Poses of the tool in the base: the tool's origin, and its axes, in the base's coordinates. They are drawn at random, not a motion.
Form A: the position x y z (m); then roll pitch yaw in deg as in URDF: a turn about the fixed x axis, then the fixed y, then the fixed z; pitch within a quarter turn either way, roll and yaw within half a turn.
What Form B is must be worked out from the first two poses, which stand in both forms.
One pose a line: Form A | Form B
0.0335, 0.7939, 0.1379, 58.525, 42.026, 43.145 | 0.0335, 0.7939, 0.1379, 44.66, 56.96, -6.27
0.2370, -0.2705, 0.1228, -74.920, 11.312, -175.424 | 0.2370, -0.2705, 0.1228, 75.21, 1.50, -167.90
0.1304, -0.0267, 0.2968, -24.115, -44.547, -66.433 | 0.1304, -0.0267, 0.2968, -49.07, 6.81, -73.32
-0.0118, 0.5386, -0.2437, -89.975, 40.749, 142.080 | -0.0118, 0.5386, -0.2437, 89.98, -37.94, -139.27
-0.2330, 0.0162, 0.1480, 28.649, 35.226, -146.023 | -0.2330, 0.0162, 0.1480, -9.09, -43.45, -158.92
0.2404, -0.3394, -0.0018, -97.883, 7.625, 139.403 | 0.2404, -0.3394, -0.0018, 100.09, -39.11, -165.90
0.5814, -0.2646, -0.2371, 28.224, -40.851, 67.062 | 0.5814, -0.2646, -0.2371, 47.01, 12.18, 72.45
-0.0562, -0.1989, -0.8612, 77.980, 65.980, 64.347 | -0.0562, -0.1989, -0.8612, 71.40, 74.58, -48.48
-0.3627, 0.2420, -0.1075, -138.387, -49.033, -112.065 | -0.3627, 0.2420, -0.1075, 122.39, 23.79, 105.61
